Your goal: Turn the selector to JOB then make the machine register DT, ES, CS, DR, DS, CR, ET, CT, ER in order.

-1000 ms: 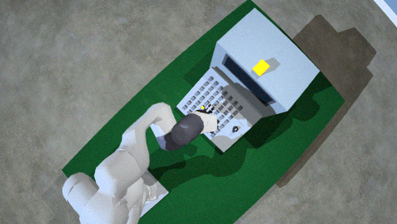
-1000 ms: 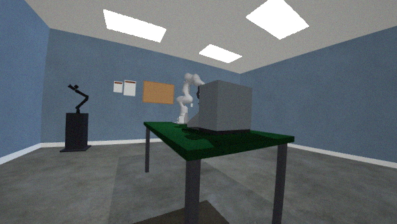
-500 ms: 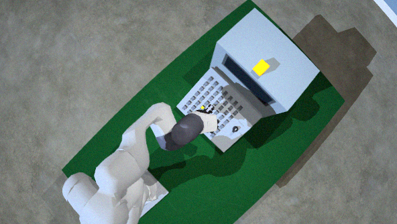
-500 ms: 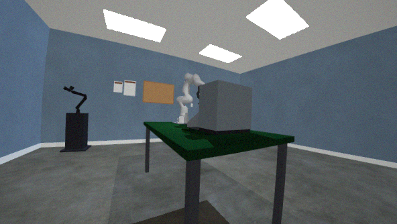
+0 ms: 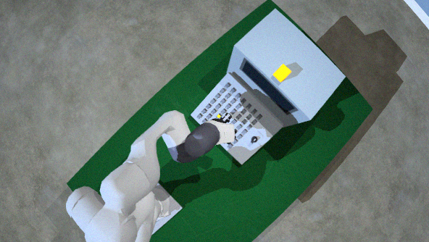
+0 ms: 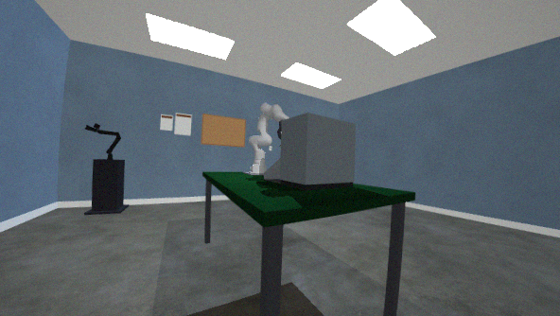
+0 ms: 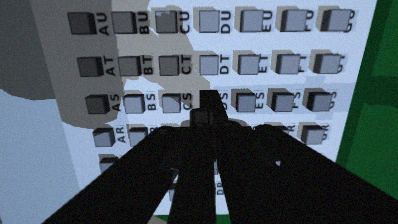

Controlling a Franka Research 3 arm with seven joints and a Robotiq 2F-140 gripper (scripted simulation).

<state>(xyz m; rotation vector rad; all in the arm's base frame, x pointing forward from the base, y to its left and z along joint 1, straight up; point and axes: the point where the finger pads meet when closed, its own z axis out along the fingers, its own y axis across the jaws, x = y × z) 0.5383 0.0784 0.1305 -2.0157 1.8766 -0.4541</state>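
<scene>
Now: the round selector knob 16 cm to the right of my hand, 3 cm ahead of it and 2 cm below it. Round my hand: key (5 cm below, 3 cm to the left, 2 cm behind); then sloping keyboard (7 cm below, 5 cm ahead, 4 cm to the right).
</scene>
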